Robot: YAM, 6 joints.
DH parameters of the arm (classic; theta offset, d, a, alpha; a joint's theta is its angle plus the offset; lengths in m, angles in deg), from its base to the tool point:
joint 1: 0 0.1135 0.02 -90
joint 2: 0 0 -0.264 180
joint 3: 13.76 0 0.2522 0
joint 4: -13.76 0 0.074 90
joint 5: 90 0 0 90
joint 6: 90 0.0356 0 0
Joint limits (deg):
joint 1: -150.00..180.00
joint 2: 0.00..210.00
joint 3: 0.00..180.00
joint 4: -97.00..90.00
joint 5: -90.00..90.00
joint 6: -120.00..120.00
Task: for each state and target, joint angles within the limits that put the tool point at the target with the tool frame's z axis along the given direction. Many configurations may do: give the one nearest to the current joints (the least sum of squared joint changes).
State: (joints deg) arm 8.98 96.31 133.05 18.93 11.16 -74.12
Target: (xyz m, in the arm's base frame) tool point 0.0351 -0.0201 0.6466 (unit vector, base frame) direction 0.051 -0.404 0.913
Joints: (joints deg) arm -9.74 57.30 97.93 41.97 22.93 -74.12
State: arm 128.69 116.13 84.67 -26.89 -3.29 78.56
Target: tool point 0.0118 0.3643 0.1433 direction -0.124 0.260 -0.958
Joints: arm 87.39 110.10 69.85 -34.89 -7.80 78.56
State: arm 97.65 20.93 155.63 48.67 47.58 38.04
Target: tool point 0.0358 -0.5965 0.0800 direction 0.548 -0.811 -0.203
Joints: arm 91.64 0.35 168.92 25.24 31.65 38.04
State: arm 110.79 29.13 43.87 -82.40 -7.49 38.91
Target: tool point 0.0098 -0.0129 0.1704 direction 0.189 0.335 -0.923
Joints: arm 97.05 0.12 25.55 -96.90 13.22 38.91
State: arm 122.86 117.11 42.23 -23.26 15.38 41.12
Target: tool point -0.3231 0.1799 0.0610 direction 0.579 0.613 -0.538
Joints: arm 155.30 135.88 85.33 -66.10 53.00 41.12
